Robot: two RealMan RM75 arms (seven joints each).
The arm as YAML. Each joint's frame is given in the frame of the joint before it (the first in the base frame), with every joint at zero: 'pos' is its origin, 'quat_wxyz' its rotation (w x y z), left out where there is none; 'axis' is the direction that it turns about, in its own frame. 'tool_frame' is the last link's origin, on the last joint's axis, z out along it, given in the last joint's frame.
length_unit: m
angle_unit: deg
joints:
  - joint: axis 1
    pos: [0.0, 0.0, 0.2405]
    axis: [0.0, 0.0, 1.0]
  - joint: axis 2
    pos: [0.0, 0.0, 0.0]
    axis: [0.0, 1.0, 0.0]
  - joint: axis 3
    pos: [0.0, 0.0, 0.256]
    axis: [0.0, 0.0, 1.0]
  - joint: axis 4
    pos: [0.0, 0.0, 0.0]
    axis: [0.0, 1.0, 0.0]
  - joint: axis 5
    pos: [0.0, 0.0, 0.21]
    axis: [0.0, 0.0, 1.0]
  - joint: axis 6
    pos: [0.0, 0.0, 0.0]
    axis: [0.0, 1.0, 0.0]
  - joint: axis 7
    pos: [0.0, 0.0, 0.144]
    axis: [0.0, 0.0, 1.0]
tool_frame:
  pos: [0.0, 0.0, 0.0]
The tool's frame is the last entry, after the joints.
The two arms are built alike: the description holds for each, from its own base.
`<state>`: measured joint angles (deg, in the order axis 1, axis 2, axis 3, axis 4, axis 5, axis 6, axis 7); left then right.
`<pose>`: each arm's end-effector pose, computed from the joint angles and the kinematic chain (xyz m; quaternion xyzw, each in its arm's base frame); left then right.
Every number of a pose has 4 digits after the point. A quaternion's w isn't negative.
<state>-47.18 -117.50 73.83 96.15 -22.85 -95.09 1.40 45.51 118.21 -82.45 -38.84 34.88 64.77 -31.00</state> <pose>-0.0629 0.3878 0.0759 -0.8431 -0.4068 0.0415 0.3491 0.2409 0.3822 -0.0671 -0.8704 0.4180 -0.1914 0.1760</pose>
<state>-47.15 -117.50 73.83 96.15 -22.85 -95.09 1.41 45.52 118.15 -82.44 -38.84 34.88 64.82 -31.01</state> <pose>-0.0631 0.3878 0.0759 -0.8431 -0.4070 0.0416 0.3491 0.2410 0.3823 -0.0667 -0.8703 0.4181 -0.1917 0.1761</pose>
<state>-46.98 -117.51 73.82 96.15 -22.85 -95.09 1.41 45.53 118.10 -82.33 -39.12 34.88 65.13 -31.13</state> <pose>-0.0643 0.3876 0.0758 -0.8425 -0.4083 0.0421 0.3490 0.2401 0.3827 -0.0658 -0.8711 0.4168 -0.1914 0.1754</pose>
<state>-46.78 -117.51 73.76 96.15 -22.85 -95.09 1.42 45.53 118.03 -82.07 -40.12 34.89 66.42 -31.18</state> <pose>-0.0657 0.3874 0.0760 -0.8416 -0.4100 0.0424 0.3490 0.2366 0.3827 -0.0638 -0.8728 0.4151 -0.1913 0.1710</pose>
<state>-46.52 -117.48 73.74 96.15 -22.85 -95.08 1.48 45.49 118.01 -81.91 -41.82 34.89 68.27 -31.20</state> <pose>-0.0675 0.3872 0.0763 -0.8407 -0.4115 0.0433 0.3492 0.2307 0.3825 -0.0615 -0.8762 0.4105 -0.1912 0.1649</pose>
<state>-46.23 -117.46 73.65 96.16 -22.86 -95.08 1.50 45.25 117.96 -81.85 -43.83 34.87 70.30 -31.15</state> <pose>-0.0696 0.3870 0.0767 -0.8395 -0.4139 0.0437 0.3494 0.2251 0.3816 -0.0585 -0.8794 0.4059 -0.1918 0.1587</pose>
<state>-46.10 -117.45 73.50 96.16 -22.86 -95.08 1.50 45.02 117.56 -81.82 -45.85 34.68 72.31 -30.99</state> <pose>-0.0707 0.3871 0.0773 -0.8385 -0.4157 0.0433 0.3497 0.2211 0.3819 -0.0526 -0.8813 0.4011 -0.1949 0.1566</pose>
